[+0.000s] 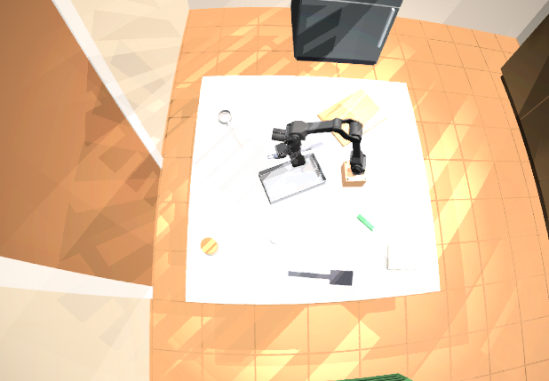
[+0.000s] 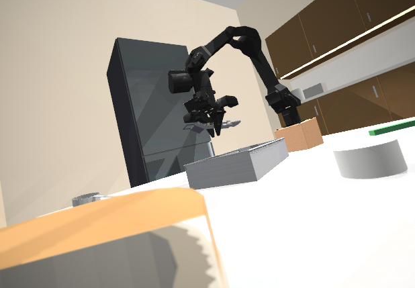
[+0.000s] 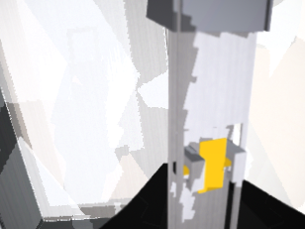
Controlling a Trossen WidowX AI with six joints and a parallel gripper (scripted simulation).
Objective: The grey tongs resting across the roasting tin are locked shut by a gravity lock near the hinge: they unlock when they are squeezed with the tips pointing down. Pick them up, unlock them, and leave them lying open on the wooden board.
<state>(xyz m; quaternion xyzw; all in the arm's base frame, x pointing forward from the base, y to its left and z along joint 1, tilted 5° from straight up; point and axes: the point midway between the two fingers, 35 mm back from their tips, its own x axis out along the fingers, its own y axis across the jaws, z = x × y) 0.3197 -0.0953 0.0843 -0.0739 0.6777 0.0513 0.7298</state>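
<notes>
The yellow lock piece is 20 mm ahead of my gripper tip and 40 mm above it. The rest, counted from my gripper tip: roasting tin: 90 mm to the left, 90 mm below; then green-handled tool: 370 mm behind, 390 mm to the left, 110 mm below; then wooden board: 400 mm behind, 260 mm to the right, 110 mm below.
</notes>
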